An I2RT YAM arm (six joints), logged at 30 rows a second.
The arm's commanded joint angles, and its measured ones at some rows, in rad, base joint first. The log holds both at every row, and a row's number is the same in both.
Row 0, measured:
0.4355 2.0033 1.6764 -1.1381 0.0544 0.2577
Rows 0 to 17, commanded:
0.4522 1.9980 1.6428 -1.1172 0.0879 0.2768
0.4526 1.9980 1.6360 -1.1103 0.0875 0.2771
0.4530 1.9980 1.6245 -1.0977 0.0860 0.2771
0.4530 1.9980 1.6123 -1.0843 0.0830 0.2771
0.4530 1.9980 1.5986 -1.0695 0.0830 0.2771
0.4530 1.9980 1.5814 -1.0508 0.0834 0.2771
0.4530 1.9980 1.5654 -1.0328 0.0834 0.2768
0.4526 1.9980 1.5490 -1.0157 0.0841 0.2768
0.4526 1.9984 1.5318 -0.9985 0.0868 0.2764
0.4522 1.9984 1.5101 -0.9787 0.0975 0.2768
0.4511 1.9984 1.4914 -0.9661 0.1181 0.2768
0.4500 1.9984 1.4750 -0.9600 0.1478 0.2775
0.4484 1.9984 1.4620 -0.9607 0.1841 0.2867
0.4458 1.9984 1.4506 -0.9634 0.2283 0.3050
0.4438 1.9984 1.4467 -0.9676 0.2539 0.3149
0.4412 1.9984 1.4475 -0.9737 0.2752 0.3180
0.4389 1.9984 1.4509 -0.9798 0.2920 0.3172
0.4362 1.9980 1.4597 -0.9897 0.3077 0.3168
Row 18, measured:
0.4473 2.0033 1.4601 -0.9806 0.1925 0.2913
